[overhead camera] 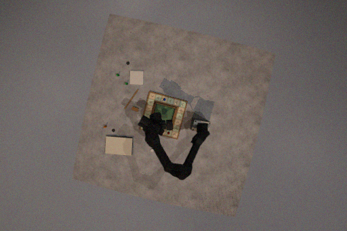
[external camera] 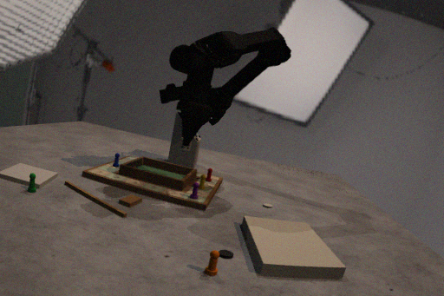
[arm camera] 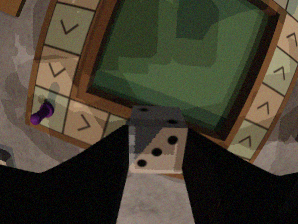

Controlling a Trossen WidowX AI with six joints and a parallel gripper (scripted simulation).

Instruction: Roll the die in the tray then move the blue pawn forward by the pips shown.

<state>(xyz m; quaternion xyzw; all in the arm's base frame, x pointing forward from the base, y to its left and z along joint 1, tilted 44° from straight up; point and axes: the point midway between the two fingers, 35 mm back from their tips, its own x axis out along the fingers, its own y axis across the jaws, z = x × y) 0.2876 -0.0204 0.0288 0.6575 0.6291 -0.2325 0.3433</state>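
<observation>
The blue pawn lies 16 cm to the right of my gripper tip, 8 cm below it and 2 cm behind it. Also, from my gripper tip: red pawn: 8 cm below, 7 cm to the left, 7 cm behind; then grey die: right at my gripper tip; then yellow pawn: 8 cm below, 5 cm to the left, 2 cm ahead.
</observation>
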